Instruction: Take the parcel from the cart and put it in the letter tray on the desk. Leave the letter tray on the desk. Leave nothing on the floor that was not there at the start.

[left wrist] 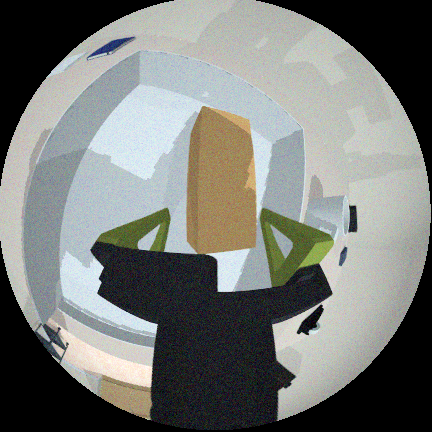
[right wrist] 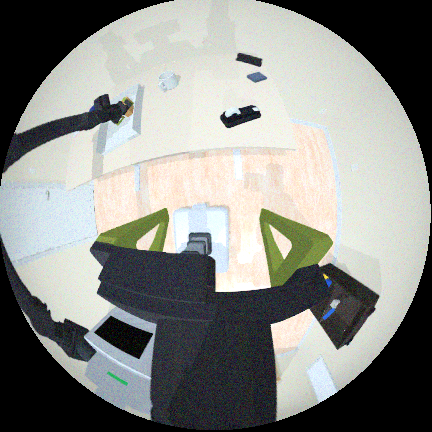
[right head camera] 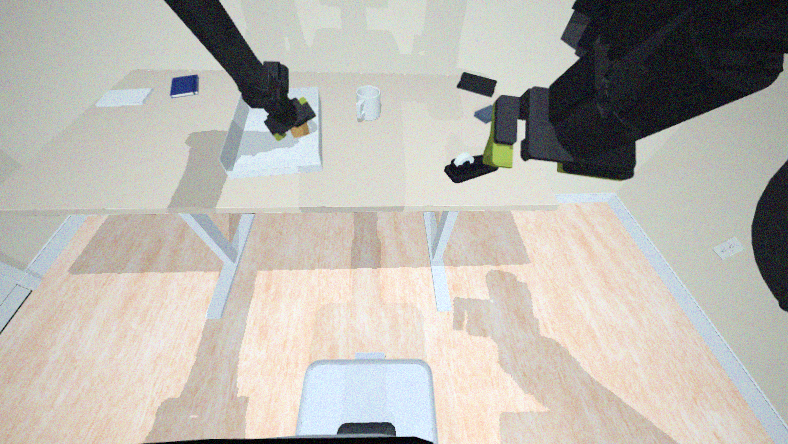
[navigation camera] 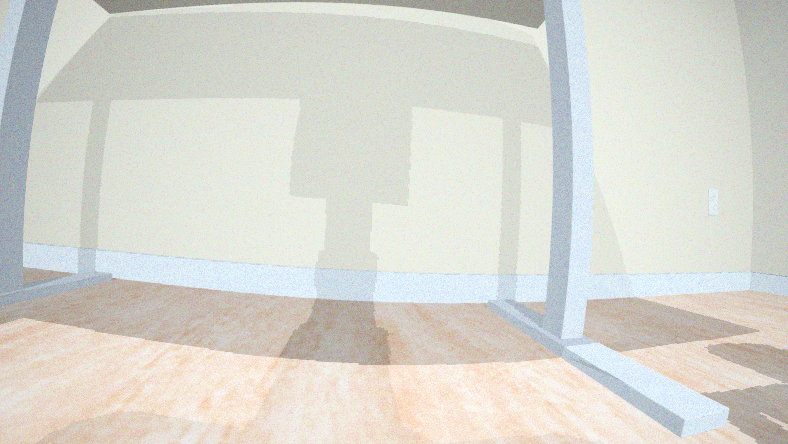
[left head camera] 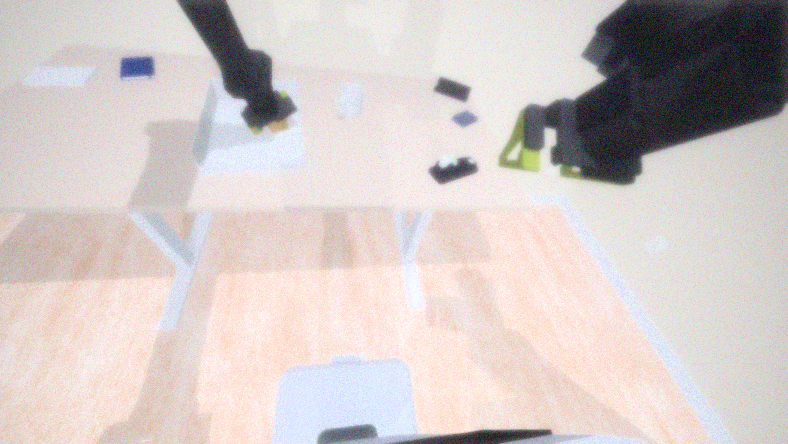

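Observation:
The brown parcel is inside the white letter tray, toward its right side in the head views. The tray stands on the desk. My left gripper is open over the parcel, with gaps between both fingers and its sides in the left wrist view. Whether the parcel lies flat on the tray floor is hard to tell. My right gripper is open and empty near the desk's right end. I cannot make out the cart for certain.
A white mug stands right of the tray. A blue book lies left. A black holder is near my right gripper. A desk leg stands ahead of the base.

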